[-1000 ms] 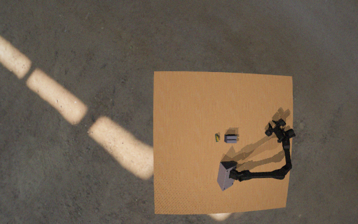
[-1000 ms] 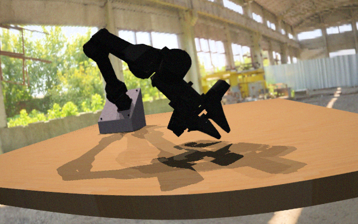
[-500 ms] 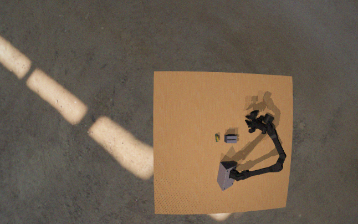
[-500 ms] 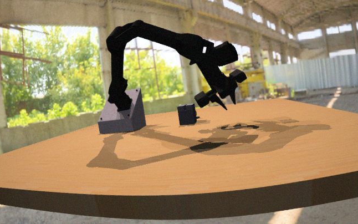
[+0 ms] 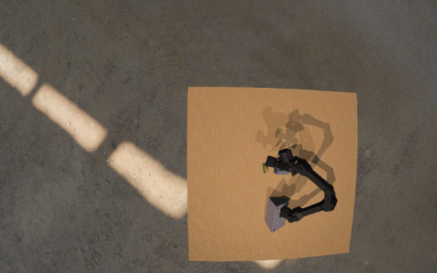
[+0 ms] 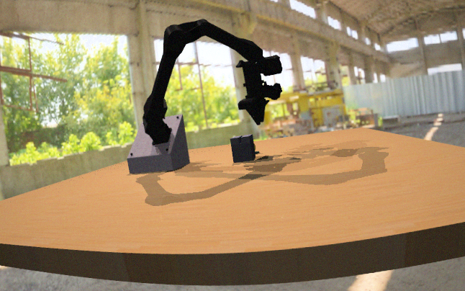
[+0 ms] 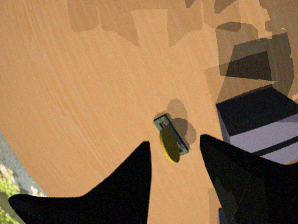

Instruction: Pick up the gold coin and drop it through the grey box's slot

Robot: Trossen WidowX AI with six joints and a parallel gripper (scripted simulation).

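My gripper tip is now 80 mm above the gold coin, 60 mm past it and 30 mm to the right of it.
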